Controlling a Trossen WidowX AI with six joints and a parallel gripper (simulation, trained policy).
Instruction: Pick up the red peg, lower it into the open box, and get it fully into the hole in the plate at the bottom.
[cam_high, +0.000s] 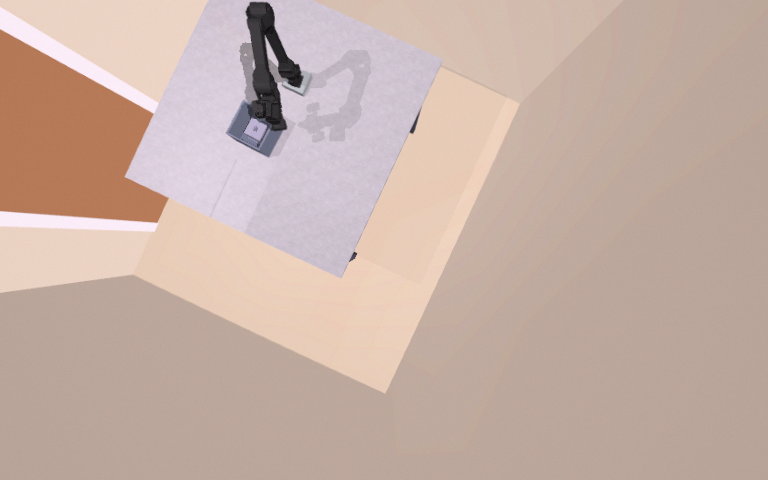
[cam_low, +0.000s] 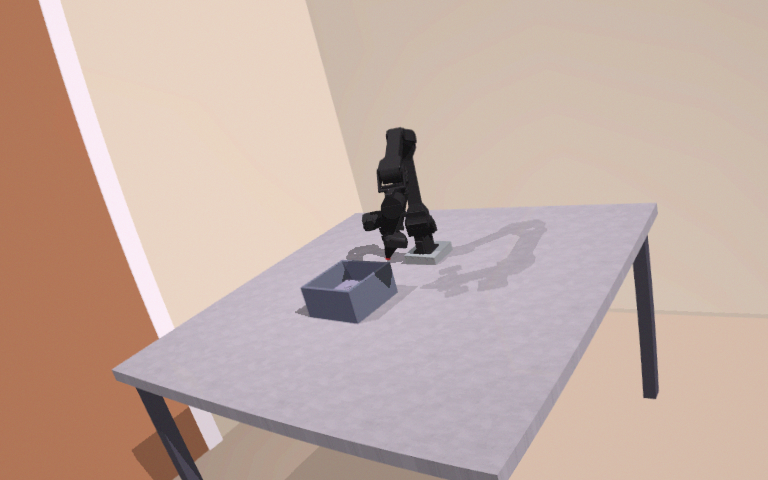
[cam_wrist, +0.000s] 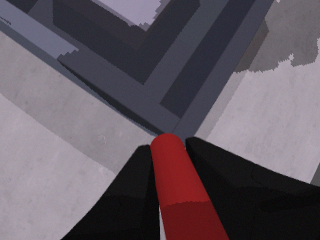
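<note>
My gripper tip is now 70 mm short of the plate, 110 mm to the left of it and 80 mm above it. From my gripper tip the other things lie so: grey box: 70 mm ahead, 110 mm to the right, 90 mm below; then red peg: 10 mm to the left, 30 mm above.
</note>
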